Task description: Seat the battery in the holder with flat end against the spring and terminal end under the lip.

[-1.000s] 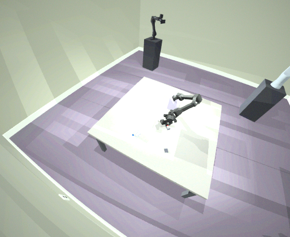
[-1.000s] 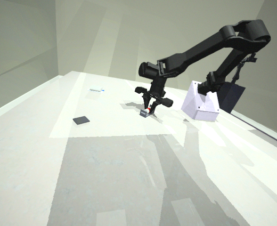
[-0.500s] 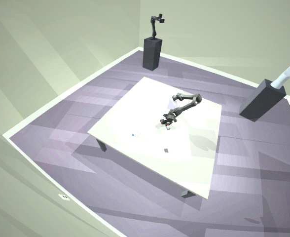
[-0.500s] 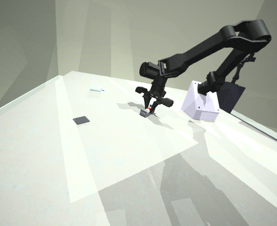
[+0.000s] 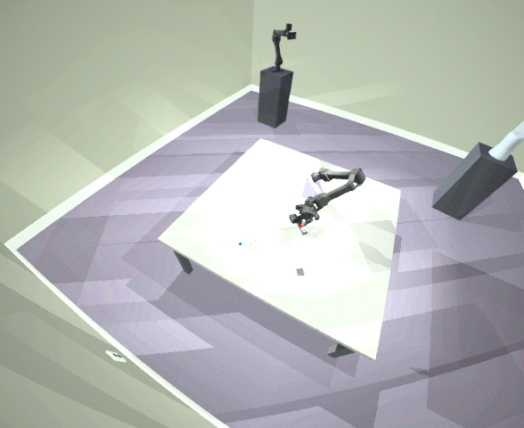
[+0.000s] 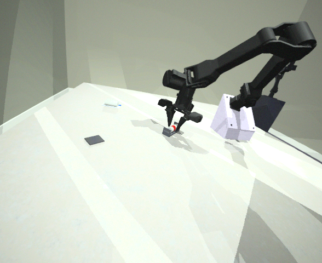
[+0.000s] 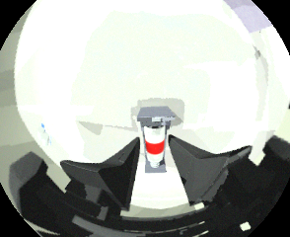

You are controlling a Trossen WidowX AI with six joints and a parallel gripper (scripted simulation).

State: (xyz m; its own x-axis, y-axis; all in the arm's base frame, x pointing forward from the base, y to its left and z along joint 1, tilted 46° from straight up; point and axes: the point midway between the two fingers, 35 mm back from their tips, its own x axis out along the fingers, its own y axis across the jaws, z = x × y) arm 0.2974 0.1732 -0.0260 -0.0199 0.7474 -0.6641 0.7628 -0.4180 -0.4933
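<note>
Now: gripper tip right at the battery. From my gripper tip the other things lie so: white-and-blue item: 300 mm ahead, 210 mm to the right; flat black square: 280 mm ahead, 140 mm to the left, 10 mm below.
</note>
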